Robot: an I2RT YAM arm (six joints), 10 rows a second.
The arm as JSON. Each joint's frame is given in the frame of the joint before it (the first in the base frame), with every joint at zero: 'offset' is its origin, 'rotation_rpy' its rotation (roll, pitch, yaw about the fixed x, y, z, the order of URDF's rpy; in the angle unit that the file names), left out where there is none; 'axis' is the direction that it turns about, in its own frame. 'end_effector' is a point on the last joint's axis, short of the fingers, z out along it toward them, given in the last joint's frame.
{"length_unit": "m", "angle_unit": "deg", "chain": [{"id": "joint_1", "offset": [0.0, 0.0, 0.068], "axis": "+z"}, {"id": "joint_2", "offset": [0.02, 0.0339, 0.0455], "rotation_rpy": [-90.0, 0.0, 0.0], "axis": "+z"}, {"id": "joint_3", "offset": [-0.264, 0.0, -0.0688], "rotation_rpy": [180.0, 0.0, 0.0], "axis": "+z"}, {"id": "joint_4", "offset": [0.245, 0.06, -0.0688], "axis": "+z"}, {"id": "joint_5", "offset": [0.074, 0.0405, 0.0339], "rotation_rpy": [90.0, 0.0, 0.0], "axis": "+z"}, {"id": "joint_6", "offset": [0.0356, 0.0, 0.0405], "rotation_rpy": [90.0, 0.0, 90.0], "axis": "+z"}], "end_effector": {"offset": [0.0, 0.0, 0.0], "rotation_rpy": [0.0, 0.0, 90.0]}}
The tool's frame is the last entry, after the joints.
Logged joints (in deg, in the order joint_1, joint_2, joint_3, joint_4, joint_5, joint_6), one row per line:
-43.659, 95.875, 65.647, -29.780, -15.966, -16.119
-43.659, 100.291, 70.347, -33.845, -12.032, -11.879
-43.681, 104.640, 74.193, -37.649, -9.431, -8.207
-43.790, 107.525, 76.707, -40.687, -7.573, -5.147
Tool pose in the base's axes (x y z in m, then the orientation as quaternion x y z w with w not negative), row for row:
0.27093, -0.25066, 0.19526, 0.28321, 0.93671, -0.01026, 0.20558
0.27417, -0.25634, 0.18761, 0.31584, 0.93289, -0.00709, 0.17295
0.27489, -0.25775, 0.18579, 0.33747, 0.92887, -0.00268, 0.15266
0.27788, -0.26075, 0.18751, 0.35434, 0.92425, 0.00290, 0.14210
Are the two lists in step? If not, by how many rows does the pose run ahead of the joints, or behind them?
The pose runs 2 rows ahead of the joints: the pose in row i belongs to the joints in row i + 2.
